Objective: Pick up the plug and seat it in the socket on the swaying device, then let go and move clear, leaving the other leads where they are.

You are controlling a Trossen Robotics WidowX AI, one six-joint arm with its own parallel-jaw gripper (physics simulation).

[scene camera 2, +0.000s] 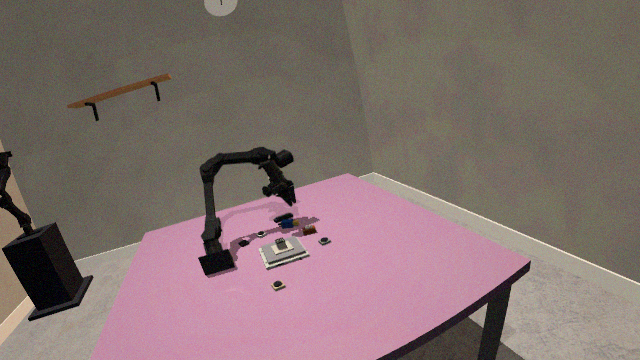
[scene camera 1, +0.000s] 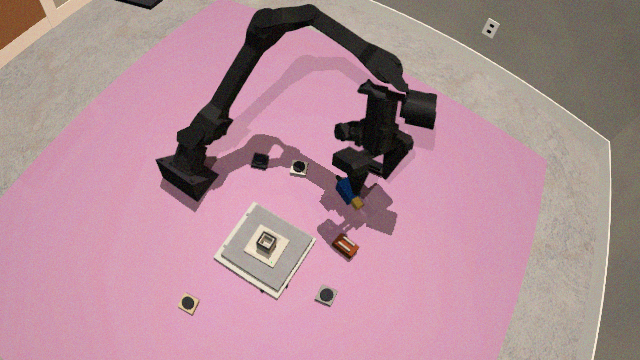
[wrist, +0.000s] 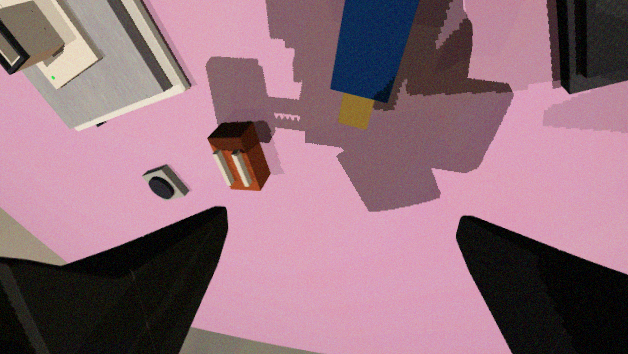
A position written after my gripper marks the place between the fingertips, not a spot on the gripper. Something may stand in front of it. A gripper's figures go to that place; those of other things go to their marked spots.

Labels:
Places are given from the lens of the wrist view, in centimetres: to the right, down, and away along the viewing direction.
my gripper (wrist: 344, 223): 1, 2, 11
blue plug (wrist: 370, 47): 3, -6, 13

